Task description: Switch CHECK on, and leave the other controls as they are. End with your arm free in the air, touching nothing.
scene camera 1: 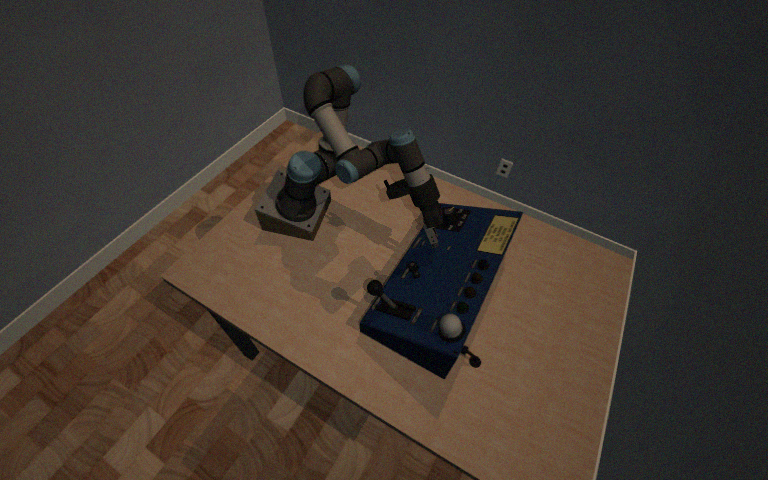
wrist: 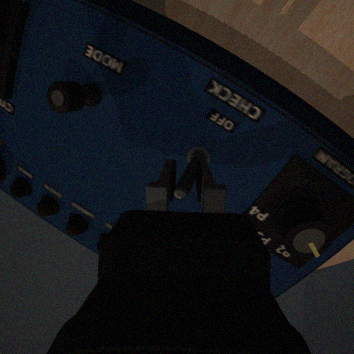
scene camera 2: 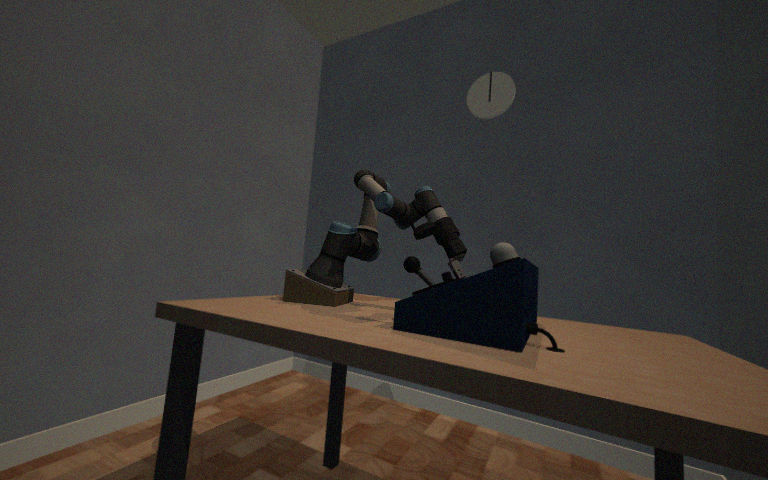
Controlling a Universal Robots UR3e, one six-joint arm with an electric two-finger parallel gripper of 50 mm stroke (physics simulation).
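Where they show: gripper, between the fingertips: (scene camera 1: 434,240) (wrist: 185,172) (scene camera 2: 462,278); arm's base, origin of its link: (scene camera 1: 295,205) (scene camera 2: 323,280).
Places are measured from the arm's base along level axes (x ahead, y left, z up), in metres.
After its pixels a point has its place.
Note:
The blue control panel (scene camera 1: 438,280) @[y -0.104, x 0.511, z 0.044 m] (scene camera 2: 470,311) @[y -0.297, x 0.520, z -0.012 m] (wrist: 130,172) @[y -0.035, x 0.505, z 0.038 m] stands on the table. In the wrist view the CHECK label (wrist: 234,100) @[y 0.029, x 0.409, z -0.007 m] and the OFF label (wrist: 221,120) @[y 0.026, x 0.426, z 0.001 m] show beyond the base of the CHECK toggle lever (wrist: 189,176) @[y 0.023, x 0.454, z 0.051 m]. The lever appears to lean away from the OFF label, towards the gripper body. My gripper (scene camera 1: 433,242) @[y 0.019, x 0.459, z 0.044 m] (scene camera 2: 457,274) @[y 0.019, x 0.459, z 0.044 m] (wrist: 185,172) @[y 0.019, x 0.459, z 0.044 m] is down at the panel and shut on this lever, with one finger on each side. The lever's other position label is hidden.
The MODE switch (wrist: 70,96) @[y -0.084, x 0.427, z 0.055 m] (scene camera 1: 413,269) @[y -0.106, x 0.438, z 0.055 m] and the PROGRAM dial (wrist: 306,235) @[y 0.137, x 0.461, z 0.046 m] flank the CHECK lever. A ball-topped lever (scene camera 1: 374,287) @[y -0.217, x 0.372, z 0.090 m] (scene camera 2: 411,263) @[y -0.228, x 0.374, z 0.074 m], a white dome (scene camera 1: 450,326) @[y -0.257, x 0.575, z 0.126 m] (scene camera 2: 502,253) @[y -0.269, x 0.573, z 0.106 m], several dark buttons (scene camera 1: 470,292) @[y -0.138, x 0.596, z 0.098 m] (wrist: 48,205) @[y -0.124, x 0.585, z 0.088 m] and a yellow notice (scene camera 1: 498,234) @[y 0.086, x 0.623, z 0.082 m] are also on the panel.

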